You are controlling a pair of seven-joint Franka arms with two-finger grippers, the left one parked.
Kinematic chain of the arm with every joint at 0, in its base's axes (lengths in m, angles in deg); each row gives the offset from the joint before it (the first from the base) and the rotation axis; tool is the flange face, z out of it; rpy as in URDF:
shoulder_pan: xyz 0 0 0.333 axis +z
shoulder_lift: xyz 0 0 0 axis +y
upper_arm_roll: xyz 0 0 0.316 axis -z
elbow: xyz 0.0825 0 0 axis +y
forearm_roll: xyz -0.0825 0 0.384 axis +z
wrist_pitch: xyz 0 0 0 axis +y
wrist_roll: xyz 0.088 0 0 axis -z
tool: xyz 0 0 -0.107 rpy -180 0 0
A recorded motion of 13 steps. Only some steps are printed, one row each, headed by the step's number.
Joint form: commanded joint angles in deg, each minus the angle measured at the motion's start. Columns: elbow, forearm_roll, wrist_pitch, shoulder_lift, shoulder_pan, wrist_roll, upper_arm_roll.
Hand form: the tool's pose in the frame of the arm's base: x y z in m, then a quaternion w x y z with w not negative. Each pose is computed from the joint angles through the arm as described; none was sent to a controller.
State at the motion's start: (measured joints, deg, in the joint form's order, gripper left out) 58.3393 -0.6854 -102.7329 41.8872 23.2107 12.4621 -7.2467
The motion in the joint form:
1: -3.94 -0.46 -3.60 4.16 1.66 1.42 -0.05
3: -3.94 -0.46 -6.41 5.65 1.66 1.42 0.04
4: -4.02 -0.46 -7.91 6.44 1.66 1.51 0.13
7: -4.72 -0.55 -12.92 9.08 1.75 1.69 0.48
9: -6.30 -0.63 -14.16 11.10 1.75 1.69 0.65
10: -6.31 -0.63 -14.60 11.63 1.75 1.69 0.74
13: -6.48 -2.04 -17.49 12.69 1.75 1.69 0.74
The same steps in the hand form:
1: 0.6763 0.3797 0.4097 0.05332 -0.98815 -0.13932 -0.03613
3: 0.6825 0.3819 0.3944 0.05808 -0.98772 -0.13731 -0.04662
4: 0.6860 0.3826 0.3869 0.06063 -0.98754 -0.13518 -0.05297
7: 0.6972 0.3853 0.3654 0.06925 -0.98604 -0.12972 -0.07812
9: 0.7036 0.3855 0.3532 0.07108 -0.98568 -0.12720 -0.08485
10: 0.7048 0.3852 0.3467 0.07048 -0.98586 -0.12648 -0.08433
13: 0.7098 0.3860 0.3387 0.06691 -0.98375 -0.12973 -0.10458

